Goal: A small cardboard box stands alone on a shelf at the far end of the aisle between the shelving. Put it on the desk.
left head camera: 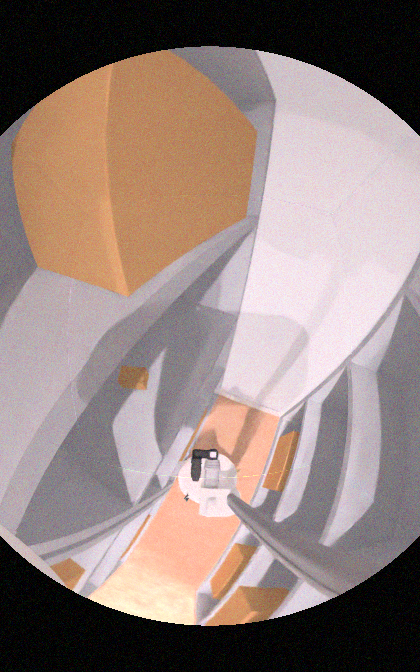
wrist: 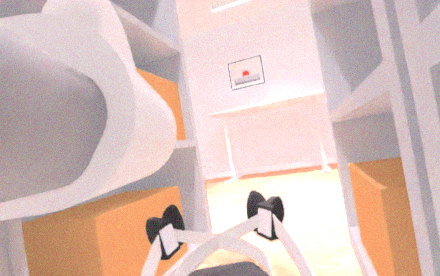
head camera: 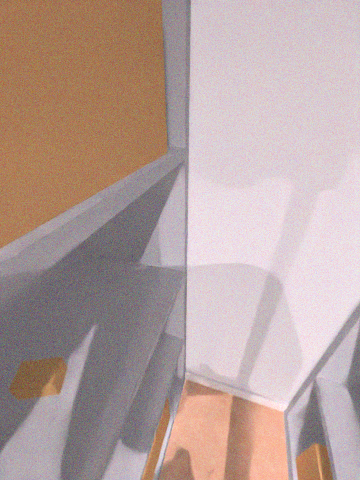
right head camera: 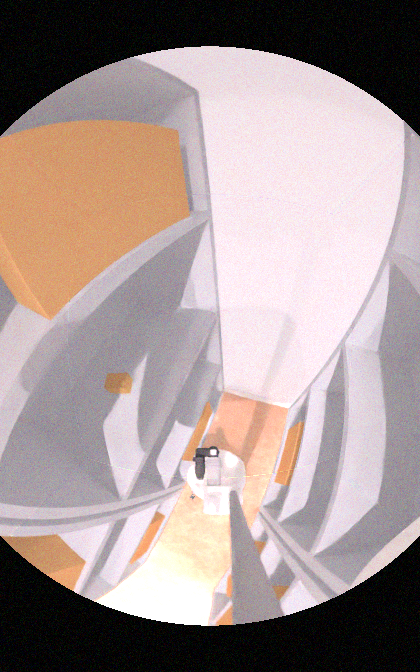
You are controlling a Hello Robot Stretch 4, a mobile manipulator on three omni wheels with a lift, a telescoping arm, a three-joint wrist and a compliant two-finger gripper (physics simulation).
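Frame: origin at the robot's base, x left, y ahead, z down, level; millimetres.
Seen in the pictures: gripper, fingertip midpoint: (wrist: 215,213).
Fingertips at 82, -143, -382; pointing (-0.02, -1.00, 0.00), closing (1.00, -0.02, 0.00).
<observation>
Offsets run from my fingertips to a thing's middle, as dx, dy, dz. Level surfaces: height alone.
A small cardboard box {+235, +492, -606} (head camera: 39,377) (left head camera: 133,377) (right head camera: 118,383) stands alone on a middle shelf of the left shelving, partly in shadow, below a much larger box. My gripper (wrist: 215,213) is open and empty in the wrist view, its two dark fingertips well apart. It is far from the small box, which does not show in that view. The desk {dz -515} (wrist: 270,104) stands against the wall beyond the aisle's open end in the wrist view, under a framed picture.
A large box {+130, +630, -1173} (head camera: 75,100) (left head camera: 175,175) (right head camera: 100,200) fills the upper left shelf. Shelving lines both sides of the narrow aisle. Low boxes sit at the right (left head camera: 282,461) (right head camera: 290,454) and beside my gripper (wrist: 135,225) (wrist: 395,220). A white wall (head camera: 270,150) closes the aisle ahead.
</observation>
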